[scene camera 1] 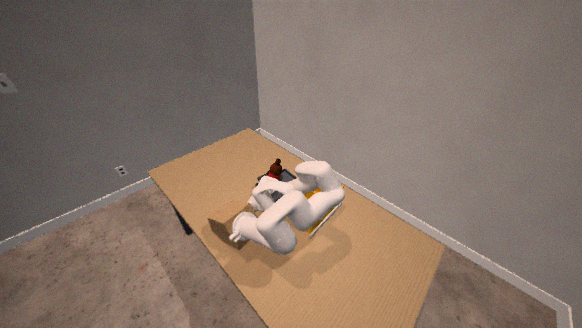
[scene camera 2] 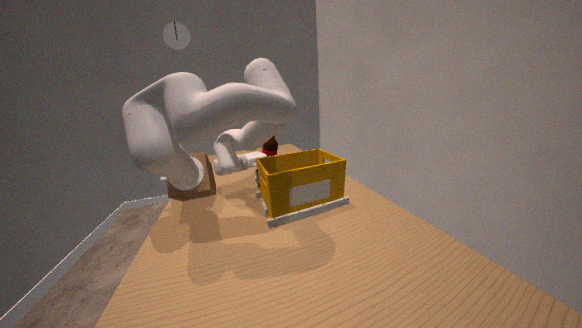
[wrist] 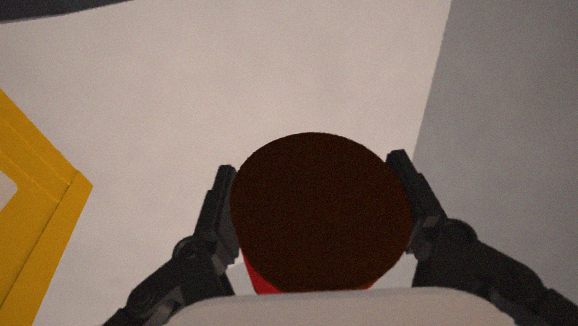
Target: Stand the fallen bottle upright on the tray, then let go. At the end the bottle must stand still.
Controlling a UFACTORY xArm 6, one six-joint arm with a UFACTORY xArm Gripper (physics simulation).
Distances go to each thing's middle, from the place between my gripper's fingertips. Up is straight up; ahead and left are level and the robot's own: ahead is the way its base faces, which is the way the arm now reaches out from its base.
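My hand is 20 mm past the brown bottle [wrist: 313,212], 10 mm to the left of it and 50 mm below it. Counted from my hand, the yellow crate [scene camera 2: 291,182] is 290 mm to the right, 10 mm ahead and 30 mm below. The white strip [scene camera 2: 287,218], again from my hand, is 10 mm ahead and 390 mm to the right, and it sits 100 mm below.
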